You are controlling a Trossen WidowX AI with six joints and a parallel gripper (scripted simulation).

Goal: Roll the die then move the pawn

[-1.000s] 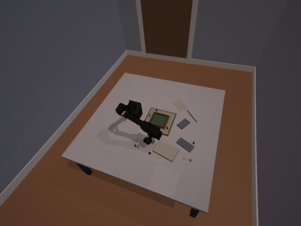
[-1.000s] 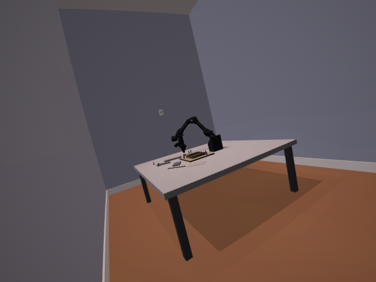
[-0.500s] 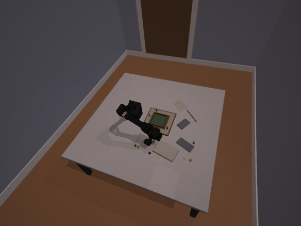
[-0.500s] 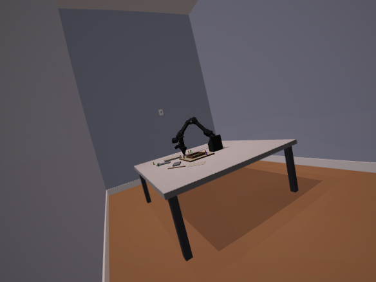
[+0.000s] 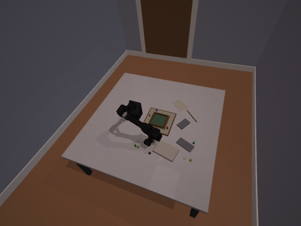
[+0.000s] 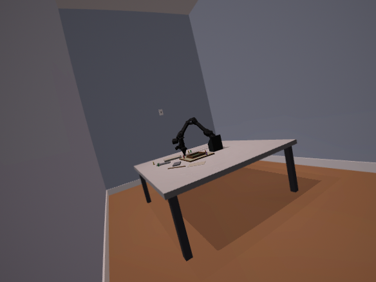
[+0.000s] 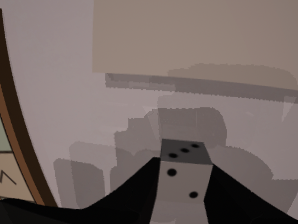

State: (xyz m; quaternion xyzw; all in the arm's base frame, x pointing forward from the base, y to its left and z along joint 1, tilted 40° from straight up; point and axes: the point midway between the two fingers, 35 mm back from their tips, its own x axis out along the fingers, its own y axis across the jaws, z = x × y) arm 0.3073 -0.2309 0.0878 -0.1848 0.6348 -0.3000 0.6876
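My gripper tip is now 180 mm to the right of the red pawn, 80 mm short of it and 20 mm below it. Also, from my gripper tip: green felt tray 250 mm to the left, 40 mm behind; black disc 120 mm to the right, 20 mm ahead, 10 mm below; die right at my gripper tip.
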